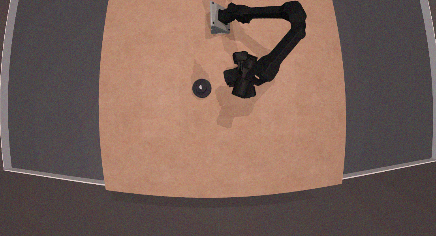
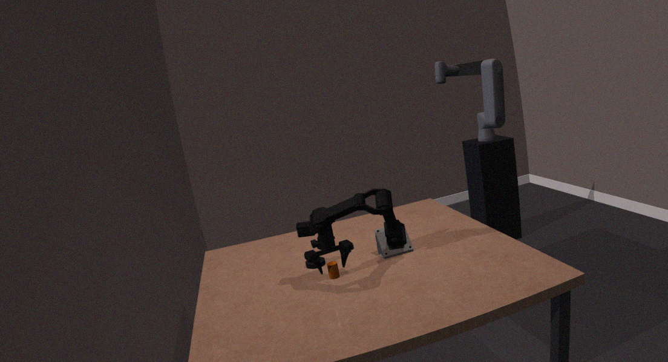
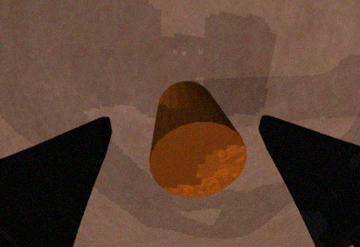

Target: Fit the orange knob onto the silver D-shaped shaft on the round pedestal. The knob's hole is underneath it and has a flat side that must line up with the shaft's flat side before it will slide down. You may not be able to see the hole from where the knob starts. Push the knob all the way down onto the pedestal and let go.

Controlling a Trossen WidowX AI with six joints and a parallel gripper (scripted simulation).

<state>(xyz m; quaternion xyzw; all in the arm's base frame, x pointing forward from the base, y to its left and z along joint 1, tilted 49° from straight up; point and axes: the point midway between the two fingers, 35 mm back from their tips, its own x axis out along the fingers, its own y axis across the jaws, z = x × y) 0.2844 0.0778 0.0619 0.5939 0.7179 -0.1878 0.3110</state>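
My gripper tip is 2 cm below the orange knob. The rest, counted from my gripper tip: round black pedestal 6 cm ahead, 17 cm to the right.
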